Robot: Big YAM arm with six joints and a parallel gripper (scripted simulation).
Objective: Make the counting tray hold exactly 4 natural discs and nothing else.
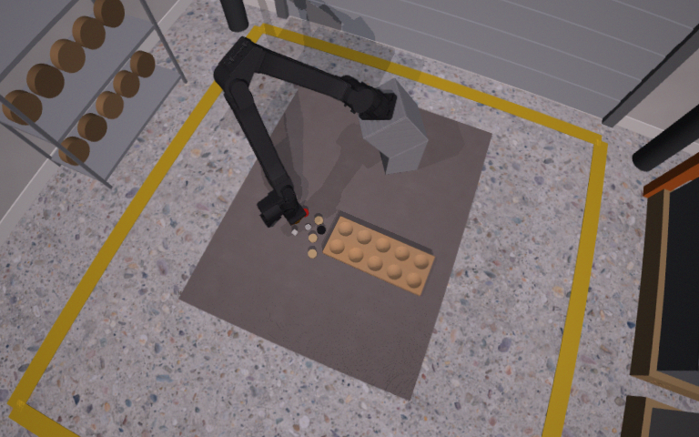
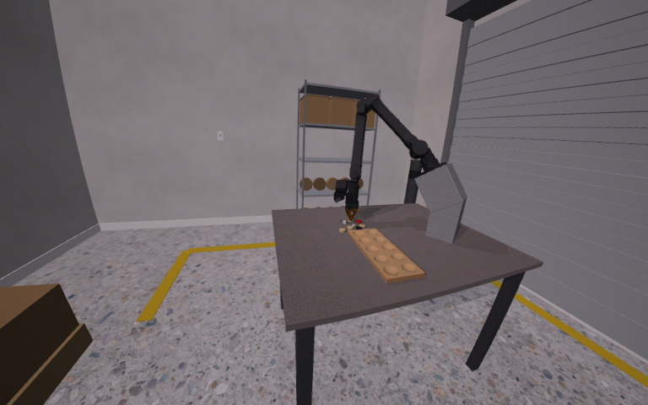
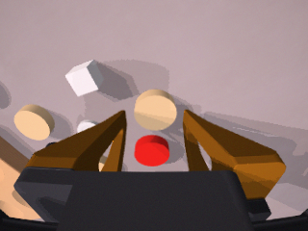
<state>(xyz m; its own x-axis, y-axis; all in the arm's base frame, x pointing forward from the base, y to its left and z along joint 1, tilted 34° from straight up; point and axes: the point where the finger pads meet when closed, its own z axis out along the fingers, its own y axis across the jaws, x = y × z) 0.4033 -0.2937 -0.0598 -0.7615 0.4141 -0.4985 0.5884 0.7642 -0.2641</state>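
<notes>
Right now my hand is 30 mm to the right of the red piece, 30 mm past it and 20 mm above it. The rest, counted from my hand: white cube: 50 mm ahead, 20 mm to the left, 10 mm below; white disc: 60 mm to the left, 20 mm below, 20 mm ahead; black piece: 110 mm to the left, 20 mm below, 20 mm ahead.
</notes>
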